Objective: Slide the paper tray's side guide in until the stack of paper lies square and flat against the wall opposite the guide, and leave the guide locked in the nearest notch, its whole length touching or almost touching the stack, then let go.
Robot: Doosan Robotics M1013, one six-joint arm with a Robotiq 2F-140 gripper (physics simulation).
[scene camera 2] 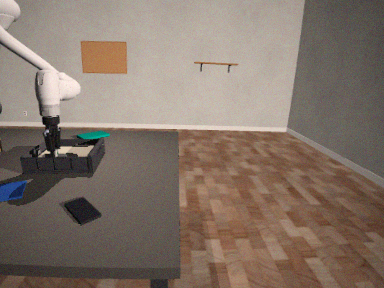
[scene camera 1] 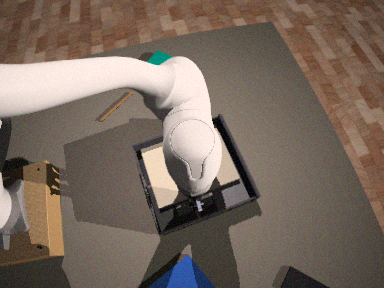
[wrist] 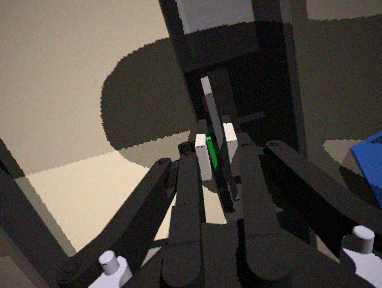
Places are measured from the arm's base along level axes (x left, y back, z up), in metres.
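Where they show: gripper, fingertip midpoint: (wrist: 216,131); arm's base, link origin: (scene camera 1: 4,212).
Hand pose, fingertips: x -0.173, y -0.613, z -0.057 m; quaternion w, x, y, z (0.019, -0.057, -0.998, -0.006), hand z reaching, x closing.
Note:
Each offset is from my fingertips to the top centre of the thing. "pt": to the spot under its first point.
The black paper tray @[dx +0.085, dy -0.032, dz +0.068 m] (scene camera 1: 240,157) (scene camera 2: 62,164) holds a cream paper stack @[dx +0.124, dy -0.031, dz +0.015 m] (scene camera 1: 156,172) (wrist: 65,90). The side guide, a dark strip @[pt dx +0.005, dy -0.130, dz -0.009 m] (scene camera 1: 229,186), runs along the stack's near edge in scene camera 1, touching or almost touching it where it shows. The arm hides the middle of the stack, and its fit against the opposite wall is unclear. My gripper (scene camera 1: 199,204) (scene camera 2: 54,149) (wrist: 216,131) is low inside the tray, shut on the guide's upright handle. A green piece @[pt dx +0.007, dy -0.001, dz +0.055 m] (wrist: 212,153) shows between the pale fingertips. Whether the guide sits in a notch cannot be told.
A blue object @[pt dx -0.204, dy +0.107, dz -0.020 m] (scene camera 1: 186,275) (scene camera 2: 11,191) (wrist: 371,162) and a black slab @[dx -0.393, dy -0.223, dz -0.020 m] (scene camera 1: 300,280) (scene camera 2: 82,210) lie on the tray's near side. A wooden box (scene camera 1: 55,215) stands left. A thin wooden strip @[dx +0.476, dy +0.149, dz -0.021 m] (scene camera 1: 115,107) and a teal object @[dx +0.581, dy -0.059, dz -0.010 m] (scene camera 1: 159,58) (scene camera 2: 94,135) lie beyond the tray.

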